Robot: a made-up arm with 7 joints. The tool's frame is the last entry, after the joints.
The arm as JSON. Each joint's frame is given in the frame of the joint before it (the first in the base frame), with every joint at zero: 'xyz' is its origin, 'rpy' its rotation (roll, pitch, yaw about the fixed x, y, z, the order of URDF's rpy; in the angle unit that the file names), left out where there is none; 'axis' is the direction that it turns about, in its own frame. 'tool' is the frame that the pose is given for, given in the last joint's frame.
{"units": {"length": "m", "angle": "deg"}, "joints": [
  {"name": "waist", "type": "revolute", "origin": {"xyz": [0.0, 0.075, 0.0]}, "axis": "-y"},
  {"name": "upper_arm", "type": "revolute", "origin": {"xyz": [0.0, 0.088, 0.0]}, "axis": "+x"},
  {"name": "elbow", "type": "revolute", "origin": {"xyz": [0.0, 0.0, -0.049]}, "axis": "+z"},
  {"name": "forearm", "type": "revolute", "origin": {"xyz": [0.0, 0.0, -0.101]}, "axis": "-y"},
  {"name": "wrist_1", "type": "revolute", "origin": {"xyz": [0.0, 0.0, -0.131]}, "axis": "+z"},
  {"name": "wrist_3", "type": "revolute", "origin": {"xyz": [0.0, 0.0, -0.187]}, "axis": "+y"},
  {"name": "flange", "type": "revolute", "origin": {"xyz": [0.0, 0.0, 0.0]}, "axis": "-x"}
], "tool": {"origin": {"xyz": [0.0, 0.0, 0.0]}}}
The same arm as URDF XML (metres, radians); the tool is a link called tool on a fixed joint. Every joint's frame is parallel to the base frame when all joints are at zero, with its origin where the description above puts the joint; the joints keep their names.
<robot name="arm">
<joint name="tool_fixed" type="fixed"><parent link="link7"/><child link="tool"/><origin xyz="0.0000 0.0000 0.0000" rpy="0.0000 0.0000 0.0000"/></joint>
<joint name="flange" type="continuous"><parent link="link6"/><child link="link7"/><origin xyz="0.0000 0.0000 0.0000" rpy="0.0000 0.0000 0.0000"/><axis xyz="-1 0 0"/></joint>
<joint name="wrist_3" type="continuous"><parent link="link5"/><child link="link6"/><origin xyz="0.0000 0.0000 -0.1870" rpy="0.0000 0.0000 0.0000"/><axis xyz="0 1 0"/></joint>
<joint name="wrist_1" type="continuous"><parent link="link4"/><child link="link5"/><origin xyz="0.0000 0.0000 -0.1310" rpy="0.0000 0.0000 0.0000"/><axis xyz="0 0 1"/></joint>
<joint name="forearm" type="continuous"><parent link="link3"/><child link="link4"/><origin xyz="0.0000 0.0000 -0.1010" rpy="0.0000 0.0000 0.0000"/><axis xyz="0 -1 0"/></joint>
<joint name="elbow" type="continuous"><parent link="link2"/><child link="link3"/><origin xyz="0.0000 0.0000 -0.0490" rpy="0.0000 0.0000 0.0000"/><axis xyz="0 0 1"/></joint>
<joint name="upper_arm" type="continuous"><parent link="link1"/><child link="link2"/><origin xyz="0.0000 0.0880 0.0000" rpy="0.0000 0.0000 0.0000"/><axis xyz="1 0 0"/></joint>
<joint name="waist" type="continuous"><parent link="base"/><child link="link1"/><origin xyz="0.0000 0.0750 0.0000" rpy="0.0000 0.0000 0.0000"/><axis xyz="0 -1 0"/></joint>
<link name="base"/>
<link name="link1"/>
<link name="link2"/>
<link name="link3"/>
<link name="link4"/>
<link name="link5"/>
<link name="link6"/>
<link name="link7"/>
<link name="tool"/>
</robot>

